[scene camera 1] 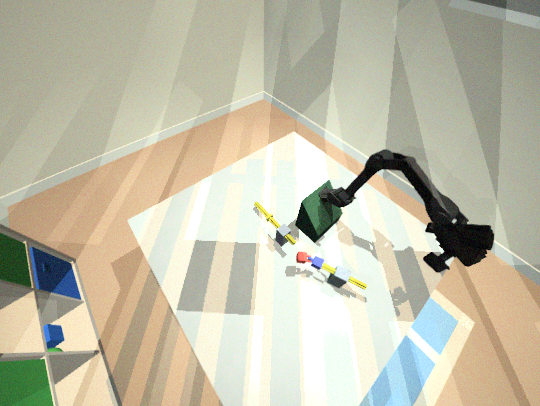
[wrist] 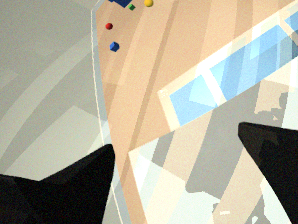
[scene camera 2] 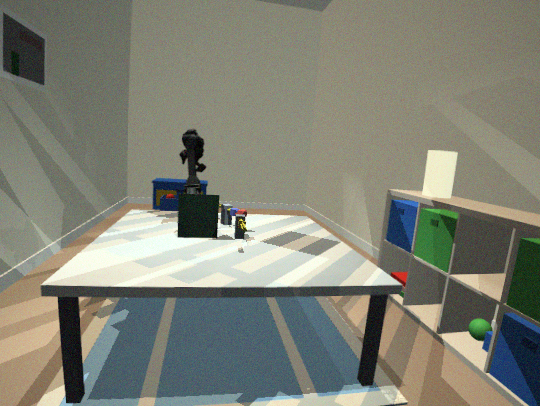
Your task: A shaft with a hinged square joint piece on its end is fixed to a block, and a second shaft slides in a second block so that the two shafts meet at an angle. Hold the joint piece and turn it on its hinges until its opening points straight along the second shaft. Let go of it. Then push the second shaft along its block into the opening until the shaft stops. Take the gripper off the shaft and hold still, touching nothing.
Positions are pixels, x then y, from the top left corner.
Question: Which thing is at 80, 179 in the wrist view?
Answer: My gripper.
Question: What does my gripper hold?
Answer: Nothing.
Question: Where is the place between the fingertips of my gripper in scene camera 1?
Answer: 459, 260
